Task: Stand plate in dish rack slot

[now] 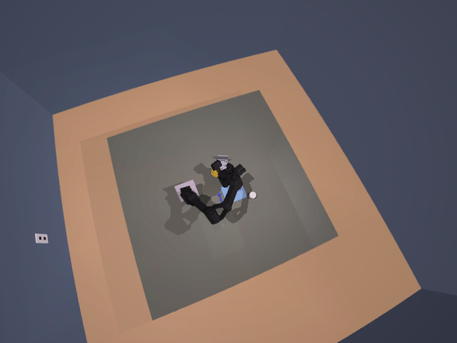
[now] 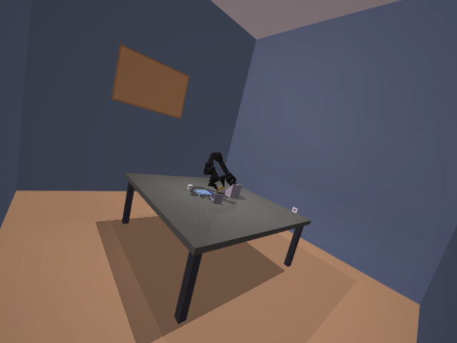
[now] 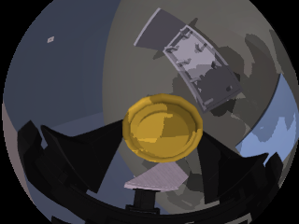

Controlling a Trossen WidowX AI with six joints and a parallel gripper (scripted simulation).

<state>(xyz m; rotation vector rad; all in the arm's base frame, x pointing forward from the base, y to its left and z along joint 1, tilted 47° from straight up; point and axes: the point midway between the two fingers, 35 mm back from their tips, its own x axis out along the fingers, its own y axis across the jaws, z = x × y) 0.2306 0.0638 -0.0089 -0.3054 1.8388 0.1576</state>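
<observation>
The grey dish rack lies 60 mm ahead of my gripper tip, 40 mm to the left of it and 70 mm below it. From my gripper tip the other things lie so: yellow plate 10 mm above; blue utensil 20 mm behind, 160 mm to the right, 90 mm below; blue mat 80 mm ahead, 150 mm to the right, 90 mm below.
</observation>
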